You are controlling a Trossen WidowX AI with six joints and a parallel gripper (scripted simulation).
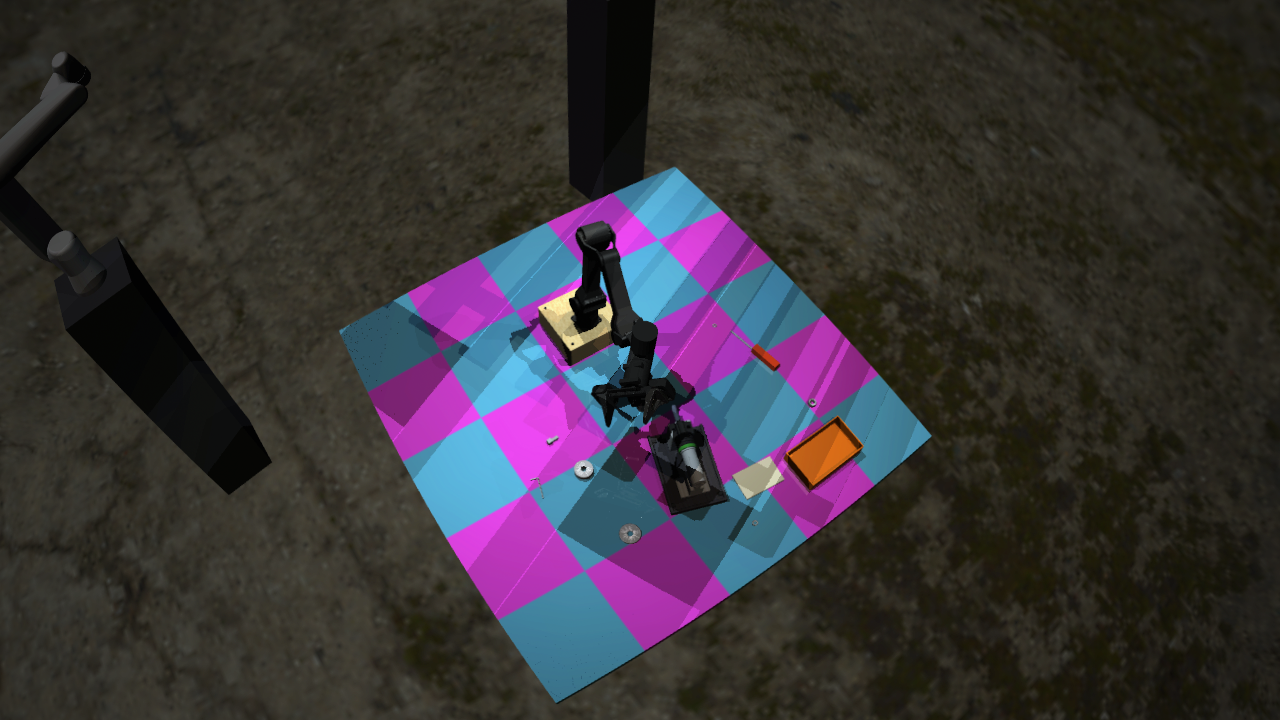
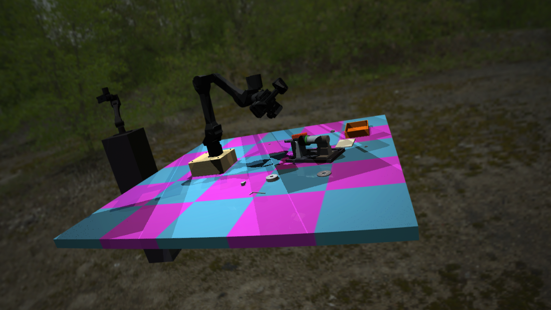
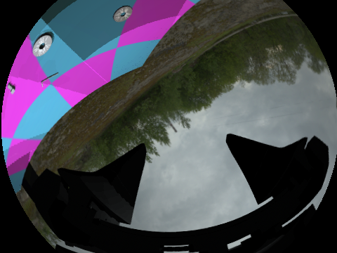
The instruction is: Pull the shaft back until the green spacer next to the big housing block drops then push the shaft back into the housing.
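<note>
Right now the thin shaft is 40 mm ahead of my gripper tip, 170 mm to the left of it and 230 mm below it. Also, from my gripper tip: small bolt 210 mm behind, 60 mm to the right, 310 mm below; card 230 mm ahead, 270 mm to the left, 310 mm below; green spacer 60 mm ahead, 160 mm to the left, 230 mm below.
</note>
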